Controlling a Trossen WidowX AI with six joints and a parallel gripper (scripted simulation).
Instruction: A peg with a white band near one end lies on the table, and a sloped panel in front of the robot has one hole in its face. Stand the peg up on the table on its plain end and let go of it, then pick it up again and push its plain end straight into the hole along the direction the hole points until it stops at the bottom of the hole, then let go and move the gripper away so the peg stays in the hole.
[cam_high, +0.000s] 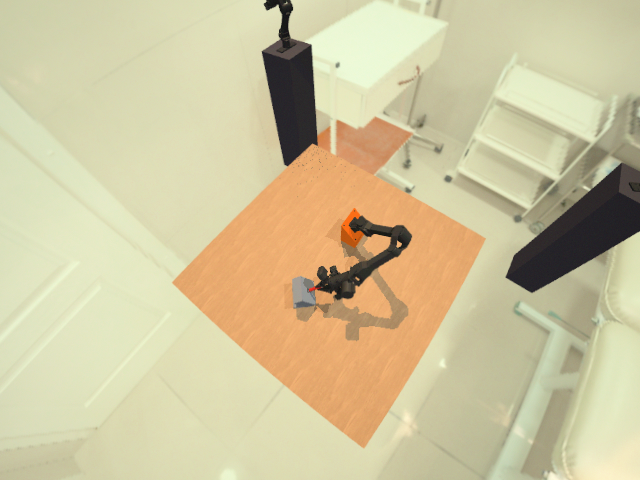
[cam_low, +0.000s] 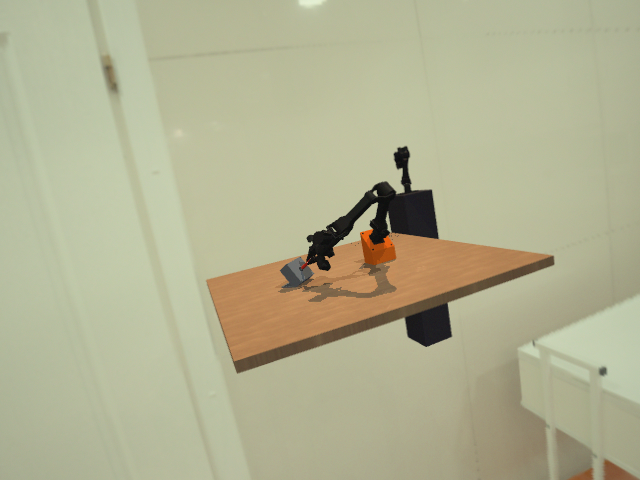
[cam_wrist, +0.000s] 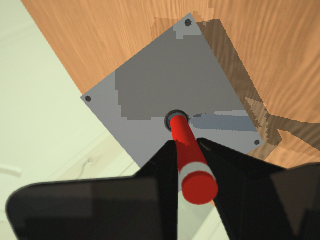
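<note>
Right now my gripper tip is 40 mm short of the sloped panel, 50 mm to the left of it and 40 mm above it. Round my gripper tip: red peg (10 mm behind, 10 mm to the left, 10 mm above).
</note>
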